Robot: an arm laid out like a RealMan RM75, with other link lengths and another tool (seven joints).
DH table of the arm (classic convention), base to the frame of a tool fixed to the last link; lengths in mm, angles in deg. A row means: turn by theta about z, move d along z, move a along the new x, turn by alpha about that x. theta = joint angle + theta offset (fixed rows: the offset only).
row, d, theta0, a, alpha
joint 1, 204.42, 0.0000, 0.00, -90.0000
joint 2, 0.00, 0.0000, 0.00, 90.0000
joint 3, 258.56, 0.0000, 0.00, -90.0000
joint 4, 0.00, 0.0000, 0.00, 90.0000
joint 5, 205.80, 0.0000, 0.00, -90.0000
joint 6, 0.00, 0.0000, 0.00, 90.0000
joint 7, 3.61, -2.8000, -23.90, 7.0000
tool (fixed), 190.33, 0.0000, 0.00, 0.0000
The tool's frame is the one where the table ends.
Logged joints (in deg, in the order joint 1, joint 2, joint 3, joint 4, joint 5, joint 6, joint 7), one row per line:
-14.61, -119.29, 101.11, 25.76, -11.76, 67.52, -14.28
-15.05, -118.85, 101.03, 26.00, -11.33, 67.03, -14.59
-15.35, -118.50, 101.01, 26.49, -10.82, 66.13, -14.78
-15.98, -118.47, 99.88, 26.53, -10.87, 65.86, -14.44
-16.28, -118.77, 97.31, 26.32, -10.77, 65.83, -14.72
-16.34, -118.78, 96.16, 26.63, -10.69, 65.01, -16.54
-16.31, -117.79, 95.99, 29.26, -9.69, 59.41, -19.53
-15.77, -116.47, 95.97, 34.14, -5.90, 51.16, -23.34
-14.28, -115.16, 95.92, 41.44, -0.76, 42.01, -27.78
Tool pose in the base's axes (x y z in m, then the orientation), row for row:
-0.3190, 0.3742, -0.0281, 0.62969, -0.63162, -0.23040, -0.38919
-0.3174, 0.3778, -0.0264, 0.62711, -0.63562, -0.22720, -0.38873
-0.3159, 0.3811, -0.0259, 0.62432, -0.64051, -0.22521, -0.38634
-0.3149, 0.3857, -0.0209, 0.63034, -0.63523, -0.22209, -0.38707
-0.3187, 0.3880, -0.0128, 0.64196, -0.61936, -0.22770, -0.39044
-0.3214, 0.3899, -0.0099, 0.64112, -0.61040, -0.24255, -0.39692
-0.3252, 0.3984, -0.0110, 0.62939, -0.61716, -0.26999, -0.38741
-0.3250, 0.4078, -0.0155, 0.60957, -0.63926, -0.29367, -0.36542
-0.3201, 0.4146, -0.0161, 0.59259, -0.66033, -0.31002, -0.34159
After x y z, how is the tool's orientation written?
As a quaternion, w x y z.
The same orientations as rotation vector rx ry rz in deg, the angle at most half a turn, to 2 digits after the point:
-82.89, -30.24, -51.07
-83.50, -29.85, -51.07
-84.24, -29.62, -50.81
-83.34, -29.14, -50.78
-80.88, -29.73, -50.99
-79.74, -31.68, -51.85
-81.00, -35.44, -50.85
-84.58, -38.85, -48.35
-87.98, -41.30, -45.51

